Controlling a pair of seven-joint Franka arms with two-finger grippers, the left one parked.
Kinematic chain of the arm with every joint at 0, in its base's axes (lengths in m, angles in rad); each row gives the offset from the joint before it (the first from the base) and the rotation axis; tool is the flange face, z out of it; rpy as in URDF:
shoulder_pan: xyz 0 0 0.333 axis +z
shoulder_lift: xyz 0 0 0 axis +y
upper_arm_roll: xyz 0 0 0.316 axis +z
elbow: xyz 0.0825 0 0 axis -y
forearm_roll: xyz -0.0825 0 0.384 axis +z
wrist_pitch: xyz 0 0 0 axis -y
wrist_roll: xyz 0.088 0 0 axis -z
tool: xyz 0 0 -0.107 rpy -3.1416 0 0
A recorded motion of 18 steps. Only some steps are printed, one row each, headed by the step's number.
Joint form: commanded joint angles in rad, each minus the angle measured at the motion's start. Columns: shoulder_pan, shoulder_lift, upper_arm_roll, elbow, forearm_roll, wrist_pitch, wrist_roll.
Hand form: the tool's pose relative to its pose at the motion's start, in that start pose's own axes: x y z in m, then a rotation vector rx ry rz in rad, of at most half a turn. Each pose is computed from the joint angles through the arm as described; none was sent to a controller.
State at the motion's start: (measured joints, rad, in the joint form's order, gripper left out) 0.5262 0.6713 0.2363 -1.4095 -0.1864 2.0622 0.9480
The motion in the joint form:
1: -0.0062 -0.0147 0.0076 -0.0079 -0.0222 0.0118 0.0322
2: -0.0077 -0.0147 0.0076 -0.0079 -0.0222 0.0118 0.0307
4: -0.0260 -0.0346 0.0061 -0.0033 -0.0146 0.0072 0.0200
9: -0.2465 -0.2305 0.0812 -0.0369 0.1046 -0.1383 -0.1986
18: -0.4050 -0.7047 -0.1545 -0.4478 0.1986 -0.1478 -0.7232
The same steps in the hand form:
1: 0.0005 0.0006 -0.0085 0.0055 0.0262 0.0209
2: 0.0013 0.0013 -0.0085 0.0054 0.0262 0.0209
4: 0.0123 0.0105 -0.0240 0.0199 0.0372 0.0345
9: 0.0592 0.1083 -0.1342 0.0901 -0.0098 0.0121
18: 0.0529 0.3516 -0.2179 0.0451 0.0697 -0.1210

